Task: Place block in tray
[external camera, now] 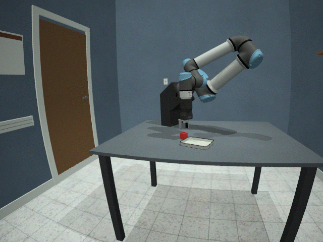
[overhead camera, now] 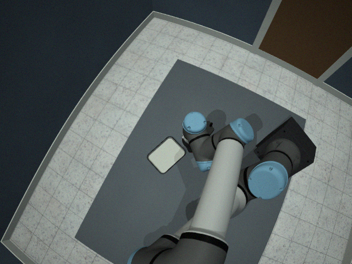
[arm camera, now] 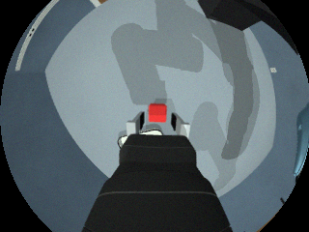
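The red block lies 60 mm below my hand. Also, from my hand: white tray 70 mm ahead, 120 mm to the left, 70 mm below.
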